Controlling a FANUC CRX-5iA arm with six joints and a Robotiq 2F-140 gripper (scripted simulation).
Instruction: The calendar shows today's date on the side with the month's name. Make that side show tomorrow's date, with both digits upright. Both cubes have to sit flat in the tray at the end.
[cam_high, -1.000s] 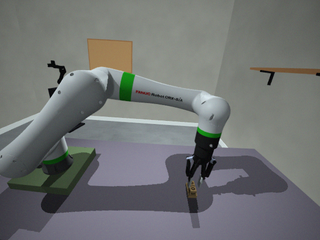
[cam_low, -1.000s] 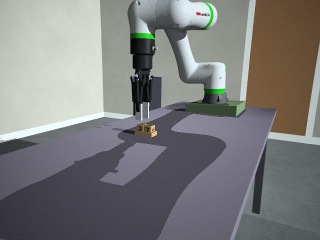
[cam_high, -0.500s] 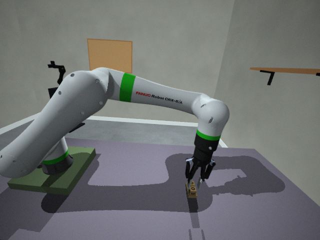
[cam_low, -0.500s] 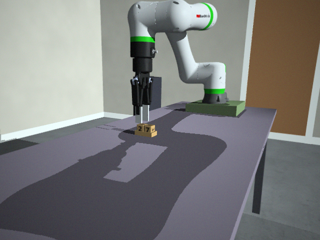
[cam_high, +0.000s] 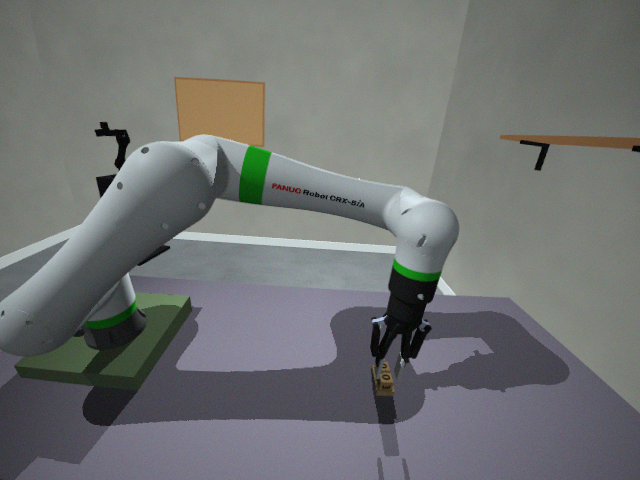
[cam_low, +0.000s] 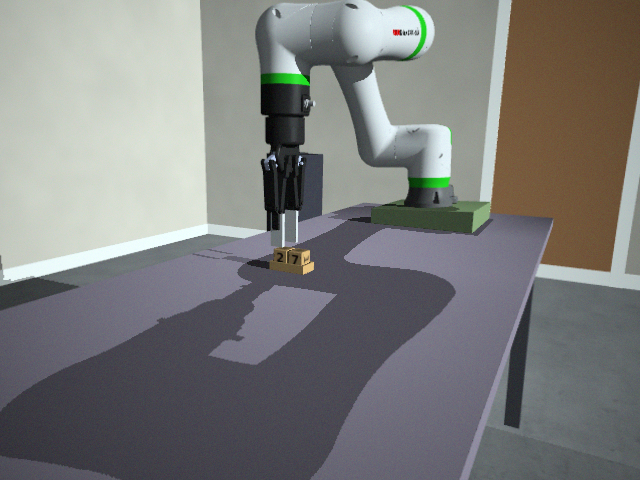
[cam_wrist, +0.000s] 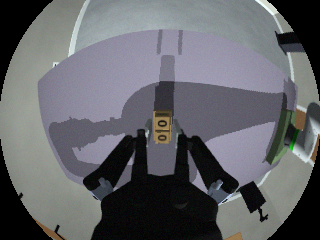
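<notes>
Now: the wooden calendar tray 70 mm below my hand and 20 mm to the left of it.
</notes>
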